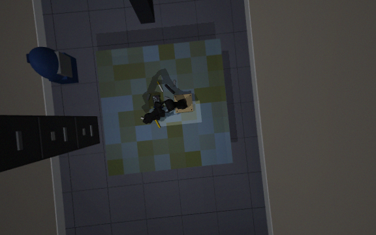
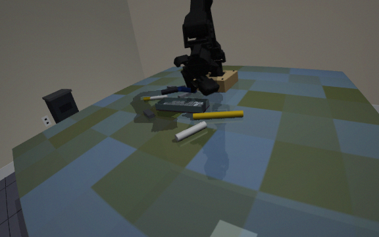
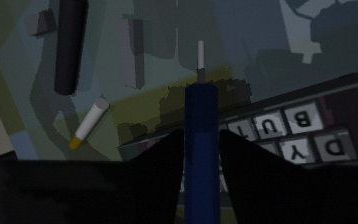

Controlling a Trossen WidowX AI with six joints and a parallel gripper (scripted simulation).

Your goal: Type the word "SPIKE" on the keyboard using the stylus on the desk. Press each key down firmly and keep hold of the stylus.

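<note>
Now: the blue stylus 10 mm below my gripper tip and 10 mm behind it. From my gripper tip the other things lie so: yellow cylinder: 120 mm to the left, 90 mm ahead, 50 mm below; small grey block: 140 mm to the right, 100 mm ahead, 50 mm below; grey stylus tip: 40 mm behind, 20 mm below, 10 mm to the left.
</note>
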